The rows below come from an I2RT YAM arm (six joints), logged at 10 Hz.
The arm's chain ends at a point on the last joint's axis. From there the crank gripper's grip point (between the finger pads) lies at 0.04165 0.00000 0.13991 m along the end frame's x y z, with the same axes.
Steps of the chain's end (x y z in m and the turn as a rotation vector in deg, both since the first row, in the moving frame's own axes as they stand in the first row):
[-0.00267 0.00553 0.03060 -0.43 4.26 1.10]
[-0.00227 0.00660 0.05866 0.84 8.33 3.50]
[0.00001 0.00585 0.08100 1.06 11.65 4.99]
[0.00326 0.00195 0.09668 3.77 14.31 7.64]
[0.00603 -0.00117 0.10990 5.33 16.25 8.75]
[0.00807 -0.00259 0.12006 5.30 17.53 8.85]
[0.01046 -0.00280 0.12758 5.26 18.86 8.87]
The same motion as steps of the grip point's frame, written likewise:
[0.00759 0.00747 0.02711 -0.43 4.26 1.10]
[0.01753 0.00776 0.05116 0.84 8.33 3.50]
[0.02732 0.00819 0.06973 1.06 11.65 4.99]
[0.03667 0.00100 0.08197 3.77 14.31 7.64]
[0.04382 -0.00415 0.09243 5.33 16.25 8.75]
[0.04855 -0.00511 0.10081 5.30 17.53 8.85]
[0.05370 -0.00490 0.10641 5.26 18.86 8.87]

